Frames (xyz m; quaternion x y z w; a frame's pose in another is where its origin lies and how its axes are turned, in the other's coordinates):
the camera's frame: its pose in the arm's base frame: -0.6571 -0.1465 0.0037 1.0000 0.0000 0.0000 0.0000
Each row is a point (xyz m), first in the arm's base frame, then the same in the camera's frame.
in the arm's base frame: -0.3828 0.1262 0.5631
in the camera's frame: 0.2743 -0.2727 -0.5594
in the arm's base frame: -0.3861 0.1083 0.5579
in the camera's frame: 0.2710 -0.2548 -0.5542
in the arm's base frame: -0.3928 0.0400 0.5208
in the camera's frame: 0.2643 -0.1865 -0.5171
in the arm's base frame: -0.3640 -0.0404 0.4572
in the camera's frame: 0.2931 -0.1061 -0.4535
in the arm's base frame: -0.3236 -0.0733 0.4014
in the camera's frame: 0.3335 -0.0732 -0.3977
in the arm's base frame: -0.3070 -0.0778 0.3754
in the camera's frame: 0.3501 -0.0687 -0.3717
